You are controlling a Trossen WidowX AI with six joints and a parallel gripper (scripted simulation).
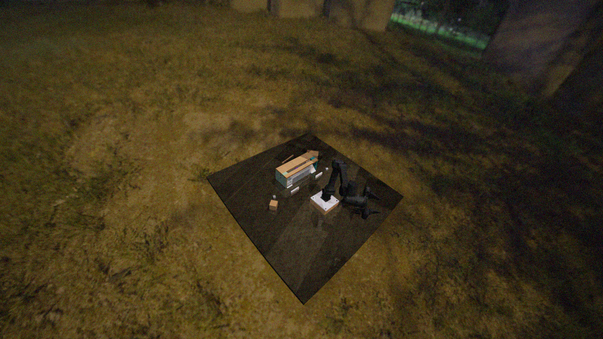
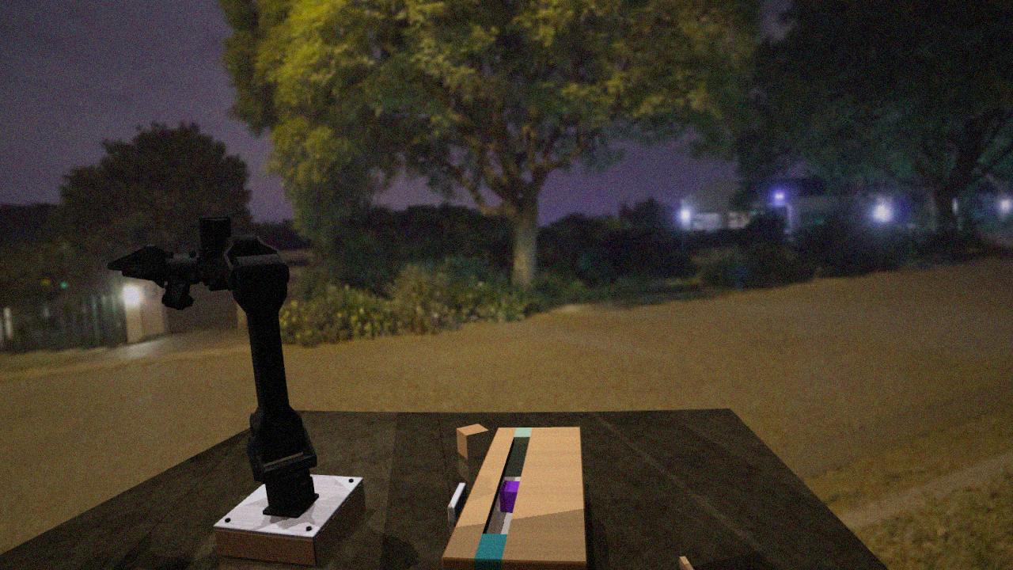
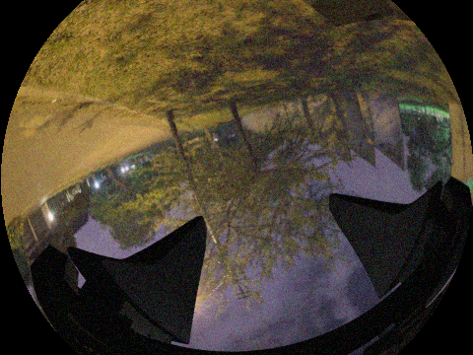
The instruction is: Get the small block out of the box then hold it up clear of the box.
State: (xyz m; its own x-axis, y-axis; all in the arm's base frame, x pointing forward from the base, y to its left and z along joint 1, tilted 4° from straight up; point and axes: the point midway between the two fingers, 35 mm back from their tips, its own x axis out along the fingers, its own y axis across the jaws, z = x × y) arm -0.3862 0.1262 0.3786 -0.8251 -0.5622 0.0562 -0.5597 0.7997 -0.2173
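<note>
Right now the purple block is 77 cm ahead of my gripper tip, 36 cm below it and 8 cm to the right of it. The rest, counted from my gripper tip: tan block 62 cm ahead, 42 cm below, 28 cm to the left; then box 76 cm ahead, 38 cm below, 10 cm to the right.
</note>
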